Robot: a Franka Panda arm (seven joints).
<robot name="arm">
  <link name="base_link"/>
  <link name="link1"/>
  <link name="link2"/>
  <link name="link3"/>
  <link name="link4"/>
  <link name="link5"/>
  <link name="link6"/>
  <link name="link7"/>
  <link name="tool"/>
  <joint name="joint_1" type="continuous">
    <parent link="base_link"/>
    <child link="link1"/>
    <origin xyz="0 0 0.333" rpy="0 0 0"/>
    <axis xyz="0 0 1"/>
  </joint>
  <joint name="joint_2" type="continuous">
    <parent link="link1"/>
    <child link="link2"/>
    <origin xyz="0 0 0" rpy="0 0 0"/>
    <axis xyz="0 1 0"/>
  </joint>
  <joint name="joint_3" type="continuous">
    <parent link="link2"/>
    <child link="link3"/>
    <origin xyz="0 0 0.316" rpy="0 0 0"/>
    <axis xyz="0 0 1"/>
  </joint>
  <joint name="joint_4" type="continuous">
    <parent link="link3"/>
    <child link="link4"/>
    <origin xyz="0.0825 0 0" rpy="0 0 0"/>
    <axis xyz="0 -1 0"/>
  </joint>
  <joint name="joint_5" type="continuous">
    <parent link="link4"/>
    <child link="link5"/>
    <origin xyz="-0.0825 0 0.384" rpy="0 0 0"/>
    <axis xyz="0 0 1"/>
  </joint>
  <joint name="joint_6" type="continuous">
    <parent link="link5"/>
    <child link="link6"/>
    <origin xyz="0 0 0" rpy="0 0 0"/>
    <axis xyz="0 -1 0"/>
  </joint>
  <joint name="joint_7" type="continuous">
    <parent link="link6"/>
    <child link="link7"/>
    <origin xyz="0.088 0 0" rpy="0 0 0"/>
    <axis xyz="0 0 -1"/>
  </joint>
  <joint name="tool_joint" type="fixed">
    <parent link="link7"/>
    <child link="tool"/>
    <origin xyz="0 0 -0.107" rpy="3.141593 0 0"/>
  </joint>
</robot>
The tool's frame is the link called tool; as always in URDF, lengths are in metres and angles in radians. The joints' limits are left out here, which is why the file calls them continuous.
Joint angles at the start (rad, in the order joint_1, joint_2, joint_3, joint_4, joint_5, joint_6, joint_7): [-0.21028, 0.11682, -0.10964, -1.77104, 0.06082, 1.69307, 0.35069]
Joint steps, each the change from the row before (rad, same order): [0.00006, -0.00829, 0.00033, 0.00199, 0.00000, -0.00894, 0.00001]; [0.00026, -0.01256, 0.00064, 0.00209, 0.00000, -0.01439, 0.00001]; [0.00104, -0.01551, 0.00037, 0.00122, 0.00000, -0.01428, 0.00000]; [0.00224, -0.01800, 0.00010, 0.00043, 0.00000, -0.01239, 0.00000]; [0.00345, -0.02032, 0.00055, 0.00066, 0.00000, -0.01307, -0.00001]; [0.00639, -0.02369, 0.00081, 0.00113, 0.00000, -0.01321, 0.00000]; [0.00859, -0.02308, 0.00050, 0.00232, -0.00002, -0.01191, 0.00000]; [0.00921, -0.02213, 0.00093, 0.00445, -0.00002, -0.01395, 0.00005]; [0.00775, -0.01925, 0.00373, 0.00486, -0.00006, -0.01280, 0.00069]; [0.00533, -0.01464, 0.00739, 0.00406, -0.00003, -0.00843, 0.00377]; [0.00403, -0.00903, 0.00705, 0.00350, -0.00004, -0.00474, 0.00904]
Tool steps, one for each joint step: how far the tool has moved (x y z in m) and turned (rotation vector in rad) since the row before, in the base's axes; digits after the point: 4 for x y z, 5 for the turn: [-0.0018, 0.0008, 0.0051, 0.00064, -0.00158, 0.00081]; [-0.0030, 0.0014, 0.0071, 0.00153, -0.00071, 0.00159]; [-0.0036, 0.0018, 0.0084, 0.00111, -0.00286, 0.00212]; [-0.0039, 0.0024, 0.0095, 0.00019, -0.00632, 0.00297]; [-0.0043, 0.0034, 0.0107, -0.00011, -0.00817, 0.00471]; [-0.0046, 0.0052, 0.0127, -0.00087, -0.01178, 0.00794]; [-0.0042, 0.0061, 0.0128, -0.00148, -0.01355, 0.00980]; [-0.0043, 0.0066, 0.0130, -0.00124, -0.01271, 0.01094]; [-0.0037, 0.0071, 0.0116, -0.00134, -0.01127, 0.01160]; [-0.0023, 0.0074, 0.0090, -0.00205, -0.00982, 0.00951]; [-0.0010, 0.0062, 0.0060, -0.00247, -0.00680, 0.00240]
